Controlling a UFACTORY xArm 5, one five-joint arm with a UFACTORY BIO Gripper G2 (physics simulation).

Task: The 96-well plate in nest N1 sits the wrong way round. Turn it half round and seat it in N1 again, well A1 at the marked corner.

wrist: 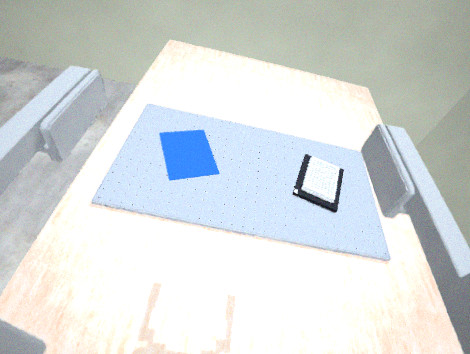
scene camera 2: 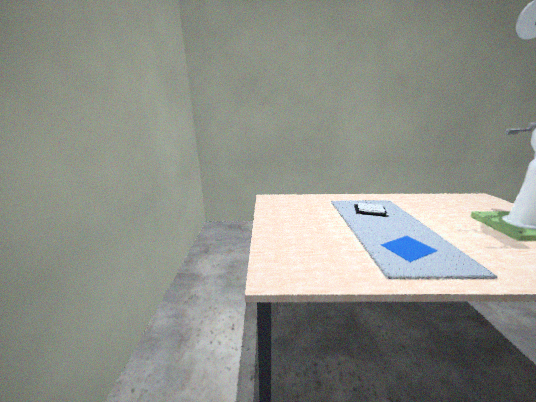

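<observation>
The white 96-well plate (scene camera 2: 371,207) (wrist: 323,179) sits in a black nest (scene camera 2: 371,213) (wrist: 318,203), on one end of the grey-blue perforated board (scene camera 2: 395,225) (wrist: 250,195). A small white mark shows at one nest corner in the wrist view. The plate's well A1 is too small to make out. My gripper (wrist: 231,142) is open and empty, its fingers wide apart at the left and right of the wrist view. It is high above the table and apart from the plate. In scene camera 2, a small grey part at the right edge may be a finger.
A flat blue square (scene camera 2: 410,248) (wrist: 189,155) lies on the board, apart from the nest. The board lies on a pale wooden table (scene camera 2: 300,250) (wrist: 100,260). The arm's white base stands on a green plate (scene camera 2: 492,223) at the right. Walls stand beyond the table.
</observation>
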